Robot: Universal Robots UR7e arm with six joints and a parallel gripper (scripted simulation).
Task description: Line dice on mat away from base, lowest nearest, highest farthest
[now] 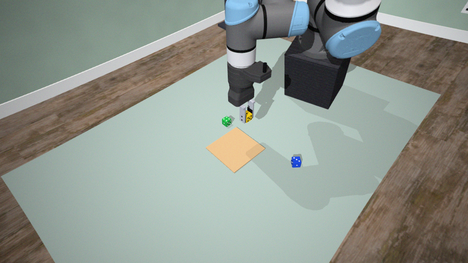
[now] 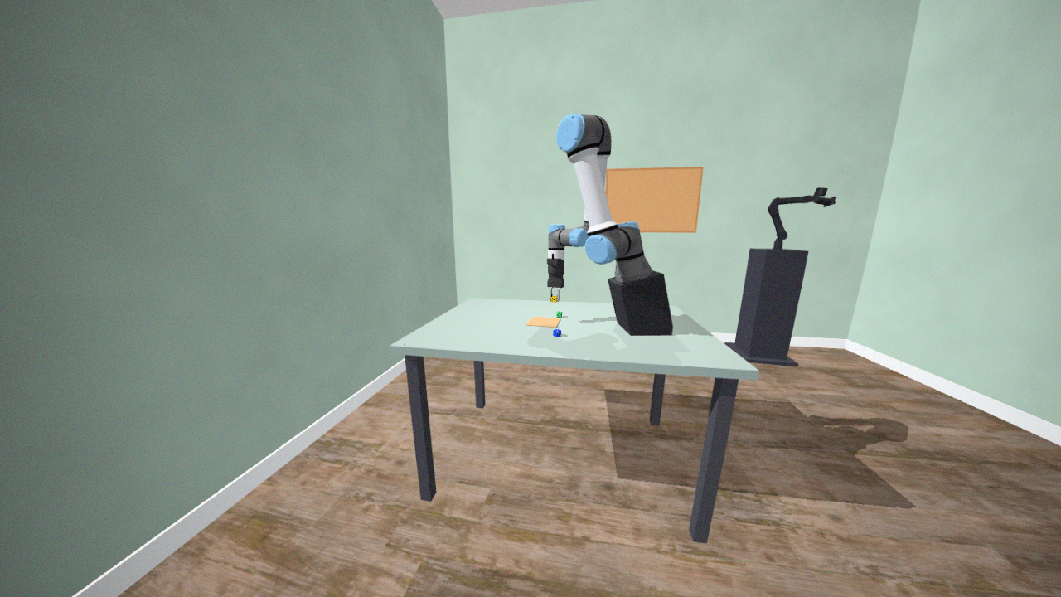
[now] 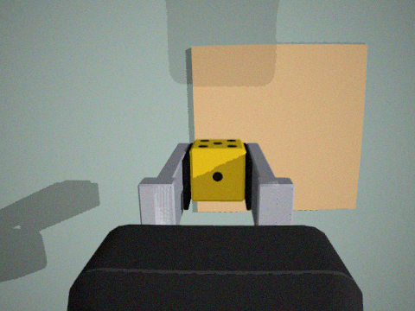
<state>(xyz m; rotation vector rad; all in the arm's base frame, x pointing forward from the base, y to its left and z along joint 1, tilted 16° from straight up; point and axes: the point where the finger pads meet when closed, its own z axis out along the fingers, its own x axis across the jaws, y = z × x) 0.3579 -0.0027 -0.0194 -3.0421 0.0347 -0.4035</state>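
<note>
My gripper is now 50 mm short of the orange mat and 120 mm above it. The rest, counted from my hand: yellow die (10 mm below); then blue die (40 mm behind, 180 mm to the left, 110 mm below); then green die (10 mm behind, 110 mm to the right, 110 mm below).
</note>
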